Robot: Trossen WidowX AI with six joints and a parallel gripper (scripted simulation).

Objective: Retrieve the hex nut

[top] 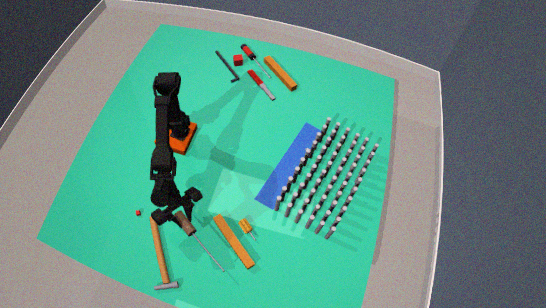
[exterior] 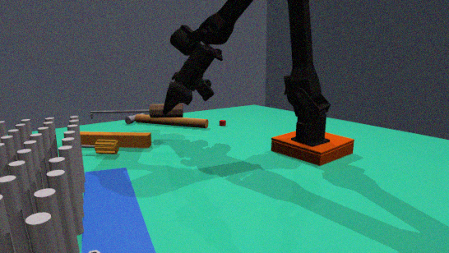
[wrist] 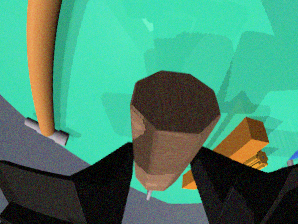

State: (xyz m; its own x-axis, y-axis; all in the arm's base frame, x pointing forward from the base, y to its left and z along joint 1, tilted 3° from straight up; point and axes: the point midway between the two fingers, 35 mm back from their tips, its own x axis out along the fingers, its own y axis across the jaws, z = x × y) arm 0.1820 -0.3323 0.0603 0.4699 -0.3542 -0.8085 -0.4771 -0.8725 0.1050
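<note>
The hook tool lies 9 cm ahead of my gripper tip and 5 cm to the right of it. Round my gripper tip: yellow-handled tool: 19 cm ahead, 9 cm to the left, 5 cm below; then blue taped strip: 40 cm to the left, 25 cm ahead, 7 cm below; then red cube: 21 cm behind, 6 cm below, 3 cm to the right.
</note>
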